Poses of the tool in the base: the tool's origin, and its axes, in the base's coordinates. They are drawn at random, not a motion.
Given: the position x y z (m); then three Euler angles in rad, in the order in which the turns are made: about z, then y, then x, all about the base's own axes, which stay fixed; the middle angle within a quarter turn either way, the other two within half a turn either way.
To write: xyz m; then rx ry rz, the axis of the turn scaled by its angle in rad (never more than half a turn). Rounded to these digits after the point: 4 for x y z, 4 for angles.
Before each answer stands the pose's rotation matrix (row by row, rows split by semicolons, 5 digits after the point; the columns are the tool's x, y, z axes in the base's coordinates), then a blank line. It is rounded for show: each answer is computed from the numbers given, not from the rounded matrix.
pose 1, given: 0.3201 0.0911 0.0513 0.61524 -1.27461 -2.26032
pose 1, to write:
0.23836 -0.16846 -0.95646; 0.23547 -0.94543 0.22520; -0.94220 -0.27889 -0.18568

0.3201 0.0911 0.0513 -2.1944 -0.0621 1.7584
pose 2, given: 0.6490 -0.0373 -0.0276 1.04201 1.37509 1.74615
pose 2, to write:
0.09810 -0.16790 0.98091; 0.33664 -0.92196 -0.19148; 0.93651 0.34900 -0.03392

0.6490 -0.0373 -0.0276 2.0155 0.1656 1.8815
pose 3, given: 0.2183 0.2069 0.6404 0.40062 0.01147 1.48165
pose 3, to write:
0.92076 -0.38996 0.01147; 0.04524 0.07752 -0.99596; 0.38750 0.91756 0.08902

0.2183 0.2069 0.6404 1.4625 -0.2874 0.3326
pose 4, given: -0.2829 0.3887 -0.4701 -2.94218 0.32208 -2.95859
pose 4, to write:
-0.92978 0.18791 0.31654; 0.25125 0.95240 0.17263; -0.26904 0.24003 -0.93274

-0.2829 0.3887 -0.4701 0.3230 2.8059 0.3035
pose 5, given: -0.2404 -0.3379 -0.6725 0.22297 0.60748 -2.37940
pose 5, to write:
0.80076 -0.18157 0.57080; -0.54433 -0.61826 0.56697; 0.24996 -0.76471 -0.59391

-0.2404 -0.3379 -0.6725 -2.2125 0.5330 -0.6027
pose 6, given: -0.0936 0.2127 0.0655 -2.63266 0.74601 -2.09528
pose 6, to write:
-0.64133 0.35783 0.67871; 0.75702 0.15105 0.63569; 0.12495 0.92149 -0.36776

-0.0936 0.2127 0.0655 1.0669 2.0671 1.4901
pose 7, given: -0.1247 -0.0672 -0.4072 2.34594 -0.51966 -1.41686
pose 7, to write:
-0.60743 -0.62002 -0.49659; -0.23388 -0.45783 0.85772; -0.75916 0.63715 0.13309

-0.1247 -0.0672 -0.4072 -1.2302 1.4645 2.1537
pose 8, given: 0.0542 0.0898 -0.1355 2.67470 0.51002 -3.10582
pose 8, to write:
-0.77933 -0.39283 0.48819; -0.43423 0.90026 0.03121; -0.45176 -0.18767 -0.87218

0.0542 0.0898 -0.1355 -0.5976 2.5664 -0.1130
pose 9, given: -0.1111 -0.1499 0.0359 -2.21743 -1.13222 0.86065
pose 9, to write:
-0.25585 0.33892 -0.90536; -0.10671 -0.94071 -0.32200; -0.96081 0.01422 0.27685

-0.1111 -0.1499 0.0359 1.7125 0.2824 -2.2697
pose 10, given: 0.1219 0.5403 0.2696 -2.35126 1.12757 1.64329
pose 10, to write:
-0.30175 0.30474 0.90337; -0.58248 0.69120 -0.42773; -0.75476 -0.65527 -0.03106

0.1219 0.5403 0.2696 -0.2279 1.6608 -0.8887
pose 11, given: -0.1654 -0.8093 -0.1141 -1.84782 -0.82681 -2.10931
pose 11, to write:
-0.18522 0.65141 -0.73577; 0.32056 0.74782 0.58138; 0.92894 -0.12818 -0.34732

-0.1654 -0.8093 -0.1141 -0.7614 -1.7863 -0.3550
